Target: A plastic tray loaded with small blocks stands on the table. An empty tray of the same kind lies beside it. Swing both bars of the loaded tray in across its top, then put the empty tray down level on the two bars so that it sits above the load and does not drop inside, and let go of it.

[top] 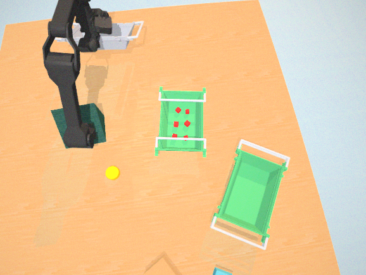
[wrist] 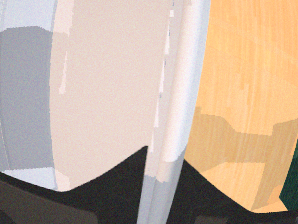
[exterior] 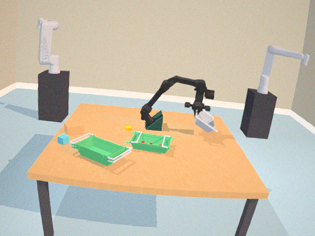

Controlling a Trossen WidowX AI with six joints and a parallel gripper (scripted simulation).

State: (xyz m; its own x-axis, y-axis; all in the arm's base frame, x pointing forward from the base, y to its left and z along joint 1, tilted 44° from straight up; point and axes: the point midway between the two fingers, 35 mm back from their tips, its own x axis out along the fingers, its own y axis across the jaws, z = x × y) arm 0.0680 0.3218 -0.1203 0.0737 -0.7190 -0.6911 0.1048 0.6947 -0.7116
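Right now my gripper tip is 70 mm to the right of the grey tray and 10 mm short of it. From my gripper tip the other things lie so: yellow disc (480 mm to the right, 130 mm below, 20 mm ahead); tan box (850 mm to the right, 180 mm ahead, 110 mm below); cyan cube (870 mm to the right, 370 mm ahead, 110 mm below).
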